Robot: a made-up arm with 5 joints. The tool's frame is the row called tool. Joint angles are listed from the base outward. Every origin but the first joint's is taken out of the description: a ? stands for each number. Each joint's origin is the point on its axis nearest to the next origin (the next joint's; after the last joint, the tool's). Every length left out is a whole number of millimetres.
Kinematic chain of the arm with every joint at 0, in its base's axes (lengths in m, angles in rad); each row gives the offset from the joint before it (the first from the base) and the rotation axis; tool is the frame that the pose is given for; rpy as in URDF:
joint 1: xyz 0.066 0 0.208 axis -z
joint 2: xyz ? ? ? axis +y
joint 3: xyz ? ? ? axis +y
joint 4: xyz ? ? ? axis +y
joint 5: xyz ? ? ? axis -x
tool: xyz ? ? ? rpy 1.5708 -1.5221 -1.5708
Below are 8 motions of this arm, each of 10 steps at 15 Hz.
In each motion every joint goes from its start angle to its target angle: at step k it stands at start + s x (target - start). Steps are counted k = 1, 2, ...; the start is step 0. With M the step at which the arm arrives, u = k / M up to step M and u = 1 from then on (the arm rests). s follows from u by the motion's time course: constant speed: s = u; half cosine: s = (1 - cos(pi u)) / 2; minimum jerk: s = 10 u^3 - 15 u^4 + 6 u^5.
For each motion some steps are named. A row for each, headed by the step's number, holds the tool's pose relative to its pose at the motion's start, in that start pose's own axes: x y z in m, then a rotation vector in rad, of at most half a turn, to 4 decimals.
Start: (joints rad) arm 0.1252 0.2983 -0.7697 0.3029 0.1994
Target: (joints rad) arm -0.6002 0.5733 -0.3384 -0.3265 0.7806
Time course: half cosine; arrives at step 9
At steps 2, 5, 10:
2: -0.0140 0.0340 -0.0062 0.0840 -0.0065 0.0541
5: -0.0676 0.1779 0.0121 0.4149 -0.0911 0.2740
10: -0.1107 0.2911 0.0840 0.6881 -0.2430 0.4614

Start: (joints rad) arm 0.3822 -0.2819 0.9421 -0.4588 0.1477
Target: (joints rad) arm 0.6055 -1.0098 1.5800 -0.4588 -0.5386
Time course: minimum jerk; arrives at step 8
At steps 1, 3, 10:
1: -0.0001 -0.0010 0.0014 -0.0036 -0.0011 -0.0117
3: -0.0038 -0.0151 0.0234 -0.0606 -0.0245 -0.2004
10: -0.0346 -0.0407 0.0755 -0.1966 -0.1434 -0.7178

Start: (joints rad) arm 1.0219 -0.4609 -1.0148 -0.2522 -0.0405
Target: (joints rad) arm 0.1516 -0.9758 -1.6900 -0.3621 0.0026
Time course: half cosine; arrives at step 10
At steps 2, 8, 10:
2: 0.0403 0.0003 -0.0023 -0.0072 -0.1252 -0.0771
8: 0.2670 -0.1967 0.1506 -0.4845 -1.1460 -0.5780
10: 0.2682 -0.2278 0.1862 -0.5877 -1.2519 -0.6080

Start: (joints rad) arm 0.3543 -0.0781 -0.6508 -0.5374 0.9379
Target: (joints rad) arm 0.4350 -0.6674 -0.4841 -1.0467 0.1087
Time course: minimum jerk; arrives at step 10
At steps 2, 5, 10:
2: 0.0078 -0.0111 -0.0014 -0.0419 -0.0340 -0.0435
5: 0.0694 -0.0926 0.0046 -0.2976 -0.3619 -0.3664
10: 0.1389 -0.1710 0.0448 -0.4225 -0.8525 -0.6848

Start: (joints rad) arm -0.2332 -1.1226 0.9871 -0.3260 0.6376
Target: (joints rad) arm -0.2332 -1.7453 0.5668 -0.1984 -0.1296
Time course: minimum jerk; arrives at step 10
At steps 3, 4, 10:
3: 0.0332 -0.0222 0.0064 -0.0750 -0.1292 -0.1249
4: 0.0640 -0.0427 0.0188 -0.1312 -0.2601 -0.2418
10: 0.1721 -0.1150 0.1416 -0.1910 -0.9172 -0.7118

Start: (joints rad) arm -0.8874 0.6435 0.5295 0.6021 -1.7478
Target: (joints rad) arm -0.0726 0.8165 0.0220 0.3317 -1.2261
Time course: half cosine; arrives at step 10
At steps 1, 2, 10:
1: 0.0033 0.0040 0.0006 0.0136 0.0070 -0.0068
2: 0.0136 0.0151 0.0026 0.0539 0.0248 -0.0268
10: 0.2259 0.0707 0.0279 0.5534 -0.0985 -0.3153

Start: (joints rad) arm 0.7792 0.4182 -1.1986 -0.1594 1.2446
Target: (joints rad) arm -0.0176 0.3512 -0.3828 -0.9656 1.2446
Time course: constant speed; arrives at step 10
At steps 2, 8, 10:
2: 0.0389 0.0391 0.0087 0.0235 -0.0910 -0.1292
8: 0.1792 0.1100 0.0906 0.0921 -0.3551 -0.5232
10: 0.2236 0.1138 0.1343 0.1148 -0.4400 -0.6567

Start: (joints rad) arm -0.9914 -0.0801 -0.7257 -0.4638 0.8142
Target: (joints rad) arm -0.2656 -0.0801 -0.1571 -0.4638 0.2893
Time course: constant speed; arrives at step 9
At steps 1, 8, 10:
1: -0.0246 -0.0016 0.0057 0.0229 0.0645 0.0179
8: -0.1749 -0.0873 0.0899 -0.0474 0.5866 0.1015
10: -0.1886 -0.1077 0.1080 -0.0927 0.6611 0.1079

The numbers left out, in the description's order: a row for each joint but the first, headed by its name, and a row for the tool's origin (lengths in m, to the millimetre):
joint 2: 0.032 0.007 0
joint 3: 0.032 0 0.13
joint 4: 0.198 0 0.008
joint 5: 0.088 0 0
tool: 0 0 0

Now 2 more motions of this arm.
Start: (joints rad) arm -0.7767 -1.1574 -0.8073 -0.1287 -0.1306
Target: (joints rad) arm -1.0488 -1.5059 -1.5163 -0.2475 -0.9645
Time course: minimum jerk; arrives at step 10
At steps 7, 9, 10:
7: 0.2698 -0.0368 0.1222 0.3286 -0.9734 -0.7624
9: 0.3027 -0.0484 0.1677 0.4510 -1.1430 -0.8522
10: 0.3043 -0.0490 0.1704 0.4584 -1.1522 -0.8565

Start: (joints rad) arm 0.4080 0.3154 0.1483 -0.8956 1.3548
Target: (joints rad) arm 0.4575 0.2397 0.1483 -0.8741 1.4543
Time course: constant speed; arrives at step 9
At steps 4, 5, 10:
4: -0.0050 -0.0120 -0.0025 -0.0282 0.0135 0.0537
5: -0.0062 -0.0150 -0.0030 -0.0351 0.0170 0.0672
10: -0.0110 -0.0271 -0.0048 -0.0624 0.0318 0.1214

